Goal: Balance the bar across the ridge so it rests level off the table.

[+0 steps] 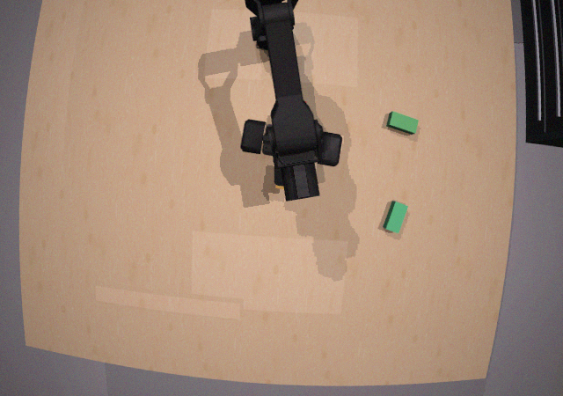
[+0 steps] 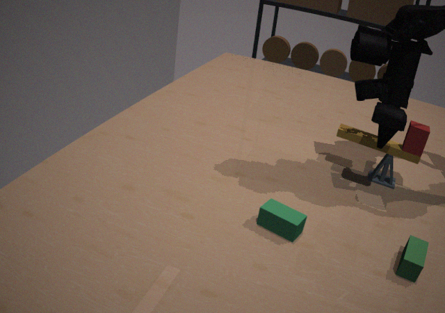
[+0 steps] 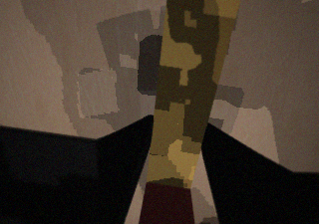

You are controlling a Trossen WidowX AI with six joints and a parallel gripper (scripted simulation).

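My gripper tip is 30 mm past the ridge and 10 mm above it.
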